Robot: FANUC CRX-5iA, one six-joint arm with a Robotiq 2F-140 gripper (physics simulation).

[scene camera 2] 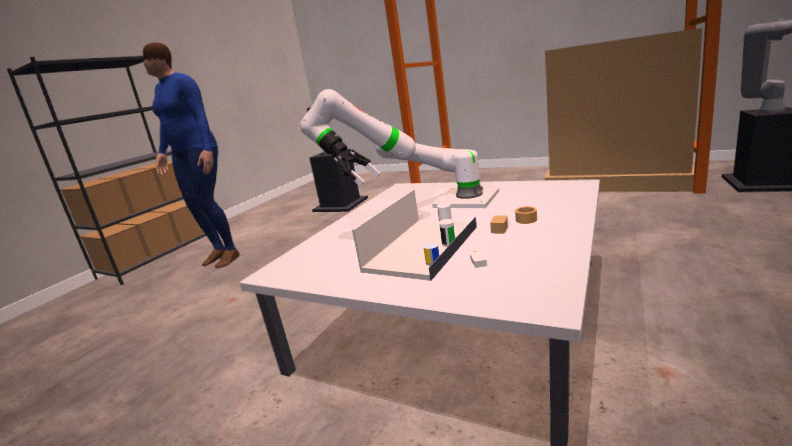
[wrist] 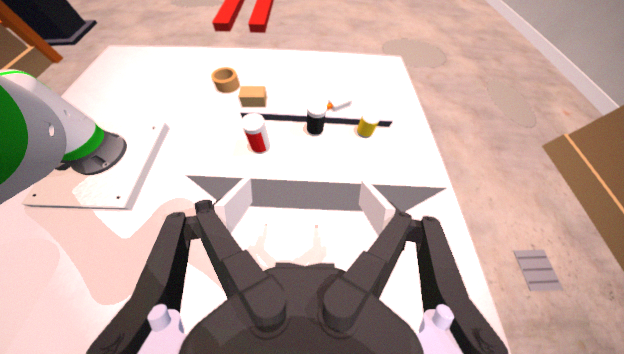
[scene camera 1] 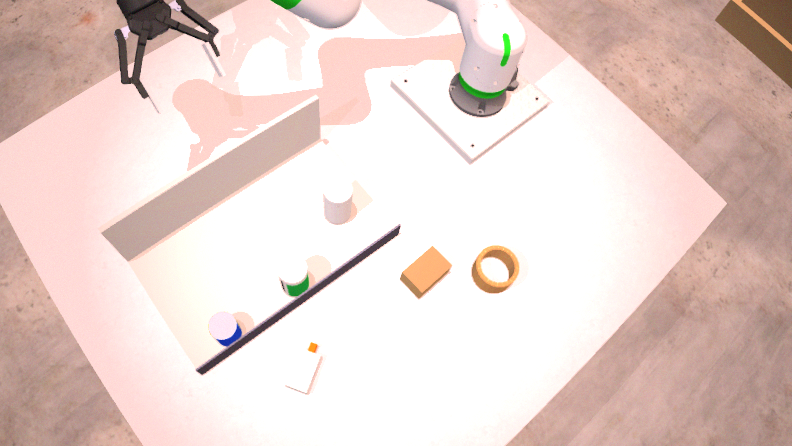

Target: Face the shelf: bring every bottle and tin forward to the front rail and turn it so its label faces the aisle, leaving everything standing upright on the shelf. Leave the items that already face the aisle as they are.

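Frame: origin at the arm's base, x ahead, y left, z up, level; metres.
Seen in the pictures: gripper, between the fingertips: (scene camera 2: 370,179) (wrist: 306,191) (scene camera 1: 192,93); arm's base, origin of its link: (scene camera 2: 469,194) (wrist: 101,154) (scene camera 1: 477,93).
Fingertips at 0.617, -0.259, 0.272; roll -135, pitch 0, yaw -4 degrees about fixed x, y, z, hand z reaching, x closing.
Offsets run from my fingertips to a thing's top centre, as dx, dy, dz. Level surfaces: height alone.
The shelf (scene camera 1: 221,182) (scene camera 2: 387,227) (wrist: 280,192) has a dark front rail @(+0.057, +0.370, -0.245) (scene camera 1: 354,257) (scene camera 2: 453,248) (wrist: 285,118). A white-capped bottle @(-0.128, +0.272, -0.165) (scene camera 1: 338,206) (scene camera 2: 444,213) (wrist: 256,135) stands back from the rail; its red side faces the back wall, its white side the rail. A white-capped container @(+0.049, +0.337, -0.175) (scene camera 1: 296,281) (scene camera 2: 446,233) (wrist: 315,120) stands close to the rail, green side to the front, black to the back. A shorter tin @(+0.219, +0.325, -0.204) (scene camera 1: 225,329) (scene camera 2: 431,254) (wrist: 367,126) stands near the rail's end, blue in front, yellow behind. My gripper (scene camera 1: 183,81) (scene camera 2: 366,173) (wrist: 306,191) is open and empty, raised behind the back wall.
On the table @(dz -0.298) (scene camera 1: 581,221) (scene camera 2: 332,288) in front of the rail are a brown block @(-0.172, +0.503, -0.248) (scene camera 1: 425,271) (scene camera 2: 498,223) (wrist: 253,96), an orange-brown ring @(-0.290, +0.603, -0.248) (scene camera 1: 482,279) (scene camera 2: 525,218) (wrist: 226,86) and a small white item with an orange end @(+0.147, +0.478, -0.270) (scene camera 1: 304,375) (scene camera 2: 478,259) (wrist: 341,105). A person (scene camera 2: 182,121) stands beyond the table.
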